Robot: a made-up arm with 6 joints. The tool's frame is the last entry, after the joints.
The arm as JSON. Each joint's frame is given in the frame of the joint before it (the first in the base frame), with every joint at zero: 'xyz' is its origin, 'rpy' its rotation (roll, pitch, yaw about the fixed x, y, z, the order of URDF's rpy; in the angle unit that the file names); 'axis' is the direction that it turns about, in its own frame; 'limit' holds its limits. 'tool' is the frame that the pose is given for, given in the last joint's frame.
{
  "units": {
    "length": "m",
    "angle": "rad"
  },
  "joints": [
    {
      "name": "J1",
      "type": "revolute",
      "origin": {
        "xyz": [
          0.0,
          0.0,
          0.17
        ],
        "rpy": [
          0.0,
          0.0,
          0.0
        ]
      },
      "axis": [
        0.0,
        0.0,
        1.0
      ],
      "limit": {
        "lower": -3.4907,
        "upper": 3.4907
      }
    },
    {
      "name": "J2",
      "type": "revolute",
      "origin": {
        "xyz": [
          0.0,
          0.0,
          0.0
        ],
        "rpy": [
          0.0,
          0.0,
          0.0
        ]
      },
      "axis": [
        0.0,
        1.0,
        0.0
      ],
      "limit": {
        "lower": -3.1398,
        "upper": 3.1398
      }
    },
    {
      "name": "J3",
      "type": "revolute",
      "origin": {
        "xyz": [
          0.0,
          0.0,
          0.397
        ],
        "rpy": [
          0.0,
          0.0,
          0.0
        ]
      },
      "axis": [
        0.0,
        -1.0,
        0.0
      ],
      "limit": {
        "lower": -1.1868,
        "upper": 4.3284
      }
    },
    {
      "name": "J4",
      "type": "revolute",
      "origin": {
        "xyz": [
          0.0,
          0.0,
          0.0
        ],
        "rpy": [
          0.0,
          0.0,
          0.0
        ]
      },
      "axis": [
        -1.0,
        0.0,
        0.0
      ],
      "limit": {
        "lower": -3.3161,
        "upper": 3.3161
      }
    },
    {
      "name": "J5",
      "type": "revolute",
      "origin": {
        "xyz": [
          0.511,
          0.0,
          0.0
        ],
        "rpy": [
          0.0,
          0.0,
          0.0
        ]
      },
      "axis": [
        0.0,
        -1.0,
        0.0
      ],
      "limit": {
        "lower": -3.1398,
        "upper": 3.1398
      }
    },
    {
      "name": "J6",
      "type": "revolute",
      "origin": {
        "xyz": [
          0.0,
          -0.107,
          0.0
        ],
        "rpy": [
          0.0,
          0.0,
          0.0
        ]
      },
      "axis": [
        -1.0,
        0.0,
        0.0
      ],
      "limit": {
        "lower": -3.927,
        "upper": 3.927
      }
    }
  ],
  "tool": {
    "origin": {
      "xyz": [
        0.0,
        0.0,
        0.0
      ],
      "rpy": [
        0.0,
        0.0,
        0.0
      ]
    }
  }
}
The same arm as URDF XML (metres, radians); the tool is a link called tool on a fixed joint. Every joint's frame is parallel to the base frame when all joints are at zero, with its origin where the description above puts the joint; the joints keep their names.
<robot name="arm">
  <link name="base_link"/>
  <link name="link1"/>
  <link name="link2"/>
  <link name="link3"/>
  <link name="link4"/>
  <link name="link5"/>
  <link name="link6"/>
  <link name="tool"/>
  <joint name="J1" type="revolute">
    <parent link="base_link"/>
    <child link="link1"/>
    <origin xyz="0 0 0.17"/>
    <axis xyz="0 0 1"/>
    <limit lower="-3.4907" upper="3.4907"/>
  </joint>
  <joint name="J2" type="revolute">
    <parent link="link1"/>
    <child link="link2"/>
    <origin xyz="0 0 0"/>
    <axis xyz="0 1 0"/>
    <limit lower="-3.1398" upper="3.1398"/>
  </joint>
  <joint name="J3" type="revolute">
    <parent link="link2"/>
    <child link="link3"/>
    <origin xyz="0 0 0.397"/>
    <axis xyz="0 -1 0"/>
    <limit lower="-1.1868" upper="4.3284"/>
  </joint>
  <joint name="J4" type="revolute">
    <parent link="link3"/>
    <child link="link4"/>
    <origin xyz="0 0 0"/>
    <axis xyz="-1 0 0"/>
    <limit lower="-3.3161" upper="3.3161"/>
  </joint>
  <joint name="J5" type="revolute">
    <parent link="link4"/>
    <child link="link5"/>
    <origin xyz="0.511 0 0"/>
    <axis xyz="0 -1 0"/>
    <limit lower="-3.1398" upper="3.1398"/>
  </joint>
  <joint name="J6" type="revolute">
    <parent link="link5"/>
    <child link="link6"/>
    <origin xyz="0 -0.107 0"/>
    <axis xyz="-1 0 0"/>
    <limit lower="-3.927" upper="3.927"/>
  </joint>
  <joint name="tool_fixed" type="fixed">
    <parent link="link6"/>
    <child link="tool"/>
    <origin xyz="0 0 0"/>
  </joint>
</robot>

